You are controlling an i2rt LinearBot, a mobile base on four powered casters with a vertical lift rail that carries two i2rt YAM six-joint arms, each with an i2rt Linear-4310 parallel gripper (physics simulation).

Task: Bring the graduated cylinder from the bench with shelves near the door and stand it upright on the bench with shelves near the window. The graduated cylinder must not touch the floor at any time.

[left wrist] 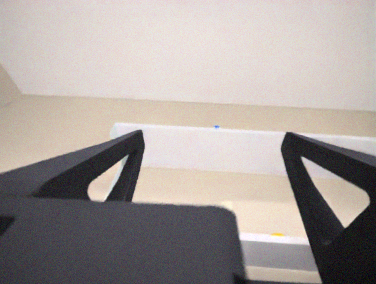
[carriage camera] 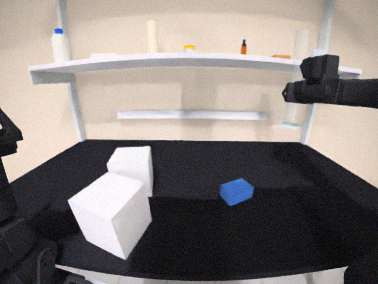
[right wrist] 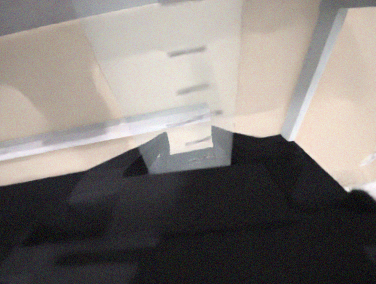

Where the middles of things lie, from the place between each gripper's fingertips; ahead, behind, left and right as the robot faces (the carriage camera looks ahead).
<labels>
Now: the clear graduated cylinder (carriage camera: pixel 301 38) 5 cm behind my right hand and 5 cm above it.
Now: the clear graduated cylinder 44 cm ahead of my left hand, 67 cm to the right of it and 2 cm above it.
</labels>
